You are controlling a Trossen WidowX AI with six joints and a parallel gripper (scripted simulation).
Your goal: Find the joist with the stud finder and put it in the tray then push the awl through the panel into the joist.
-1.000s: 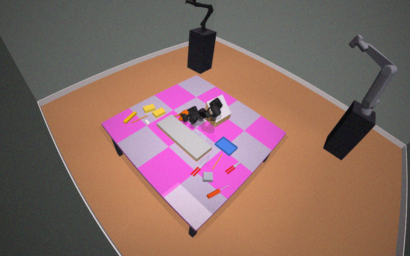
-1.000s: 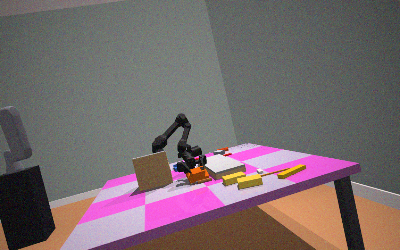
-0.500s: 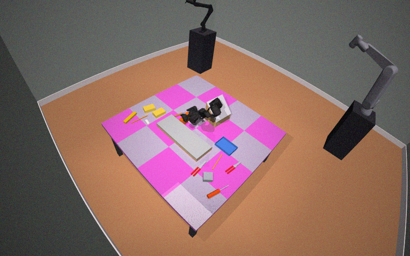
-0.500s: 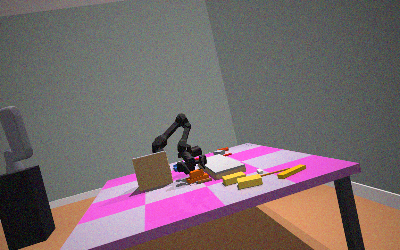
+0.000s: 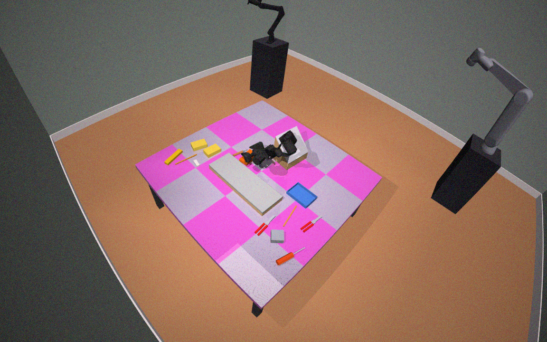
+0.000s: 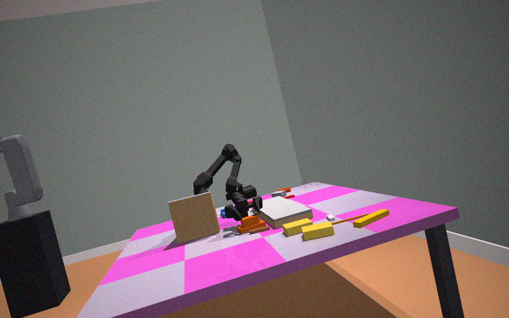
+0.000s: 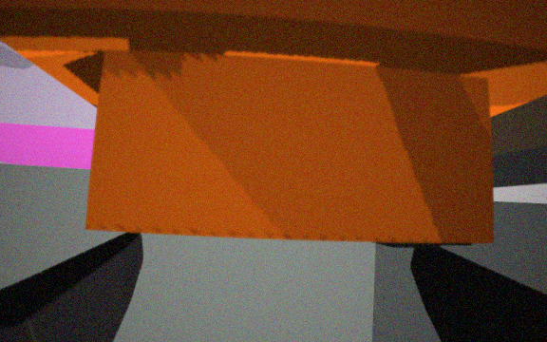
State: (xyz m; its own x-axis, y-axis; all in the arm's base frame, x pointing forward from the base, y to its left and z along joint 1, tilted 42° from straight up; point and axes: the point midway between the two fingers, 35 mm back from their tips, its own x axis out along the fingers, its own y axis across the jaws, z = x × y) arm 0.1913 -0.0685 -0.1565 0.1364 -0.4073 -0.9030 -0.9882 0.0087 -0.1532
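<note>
Right now the orange stud finder is 1 cm ahead of my gripper tip, 3 cm to the left of it and 2 cm below it. Also, from my gripper tip: square indicator 3 cm ahead, 3 cm to the left, 1 cm below; then brown-handled awl 2 cm behind, 5 cm to the right, 6 cm below; then small white block 29 cm ahead, 19 cm to the right, 6 cm below.
</note>
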